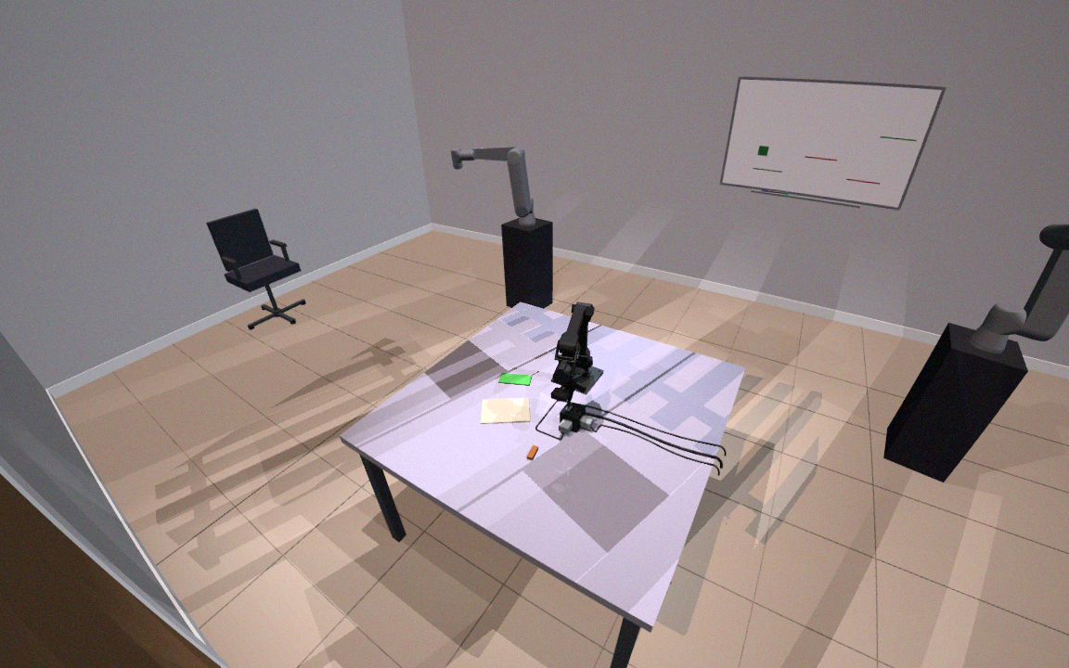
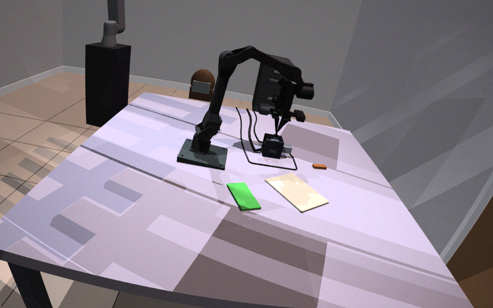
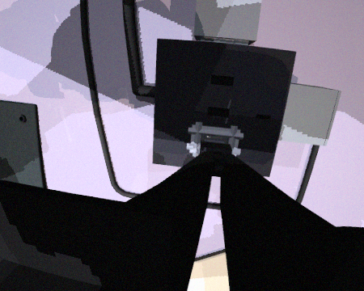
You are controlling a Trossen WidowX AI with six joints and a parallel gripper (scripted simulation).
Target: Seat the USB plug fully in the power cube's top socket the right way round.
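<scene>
The USB plug is 20 mm below my gripper tip. From my gripper tip the other things lie so: beige card (110 mm ahead, 250 mm to the right, 110 mm below); then small orange block (220 mm ahead, 10 mm to the right, 110 mm below); then USB socket (50 mm below).
</scene>
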